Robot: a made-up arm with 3 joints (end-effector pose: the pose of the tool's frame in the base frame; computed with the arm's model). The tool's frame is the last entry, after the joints.
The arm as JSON. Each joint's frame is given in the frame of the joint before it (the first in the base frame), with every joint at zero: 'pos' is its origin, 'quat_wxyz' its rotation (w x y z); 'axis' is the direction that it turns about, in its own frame. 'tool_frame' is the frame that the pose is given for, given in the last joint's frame.
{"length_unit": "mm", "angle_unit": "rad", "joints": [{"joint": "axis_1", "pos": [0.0, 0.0, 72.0], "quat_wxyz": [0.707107, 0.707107, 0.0, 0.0], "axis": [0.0, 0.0, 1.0]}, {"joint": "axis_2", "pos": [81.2, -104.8, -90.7], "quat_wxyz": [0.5, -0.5, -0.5, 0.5], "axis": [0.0, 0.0, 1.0]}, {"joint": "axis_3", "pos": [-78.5, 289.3, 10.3], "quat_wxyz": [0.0, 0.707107, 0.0, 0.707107], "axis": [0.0, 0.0, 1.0]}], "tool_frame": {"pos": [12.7, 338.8, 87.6], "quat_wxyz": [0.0, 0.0, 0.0, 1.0]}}
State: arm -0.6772 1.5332 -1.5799
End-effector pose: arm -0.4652 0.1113 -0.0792 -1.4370 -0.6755 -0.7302
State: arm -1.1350 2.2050 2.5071
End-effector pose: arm -0.3859 -0.2306 -0.4187 0.0110 -2.0608 -1.3326
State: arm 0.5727 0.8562 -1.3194
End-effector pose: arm -0.0763 0.2400 -0.2901 -0.3618 -1.0290 -1.4442
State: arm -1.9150 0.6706 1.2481
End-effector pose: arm -0.3223 0.2294 -0.2248 0.7962 1.9732 1.4343
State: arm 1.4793 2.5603 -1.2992
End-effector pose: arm 0.2035 -0.0804 -0.2066 1.2342 1.6076 1.7745
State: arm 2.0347 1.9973 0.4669
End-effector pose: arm -0.0132 0.1068 0.3025 -1.3311 -0.8582 -1.5631
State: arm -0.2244 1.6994 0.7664
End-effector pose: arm 0.2577 0.0951 -0.1325 -1.5554 0.8135 0.7566
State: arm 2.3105 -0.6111 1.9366
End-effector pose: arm -0.3612 0.4120 0.2729 2.0312 1.8576 -1.4784
